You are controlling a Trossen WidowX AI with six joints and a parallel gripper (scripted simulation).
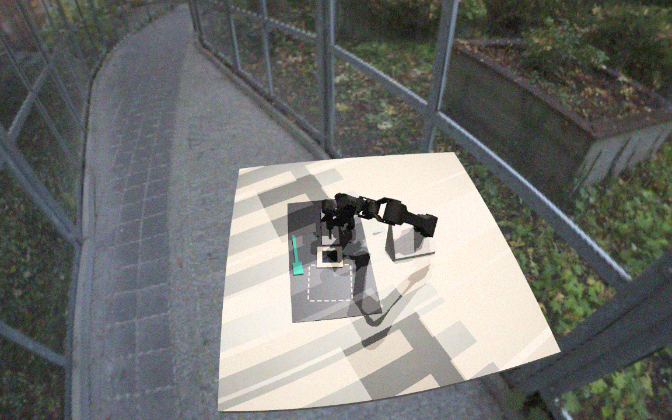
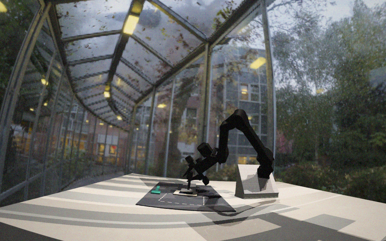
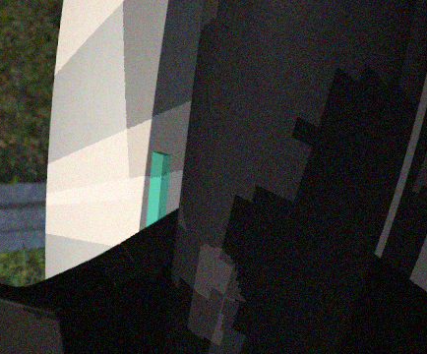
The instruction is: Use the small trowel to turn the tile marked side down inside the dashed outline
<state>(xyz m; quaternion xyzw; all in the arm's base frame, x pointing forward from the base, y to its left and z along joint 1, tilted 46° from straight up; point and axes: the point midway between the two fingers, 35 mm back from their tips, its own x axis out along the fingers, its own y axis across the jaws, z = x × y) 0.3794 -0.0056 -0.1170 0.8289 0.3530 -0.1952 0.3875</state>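
Right now the dark mat is 1 cm behind my gripper tip, 12 cm to the left of it and 8 cm below it. Also, from my gripper tip: cream tile (2 cm behind, 15 cm to the left, 5 cm below); green trowel (12 cm ahead, 15 cm to the left, 5 cm below).
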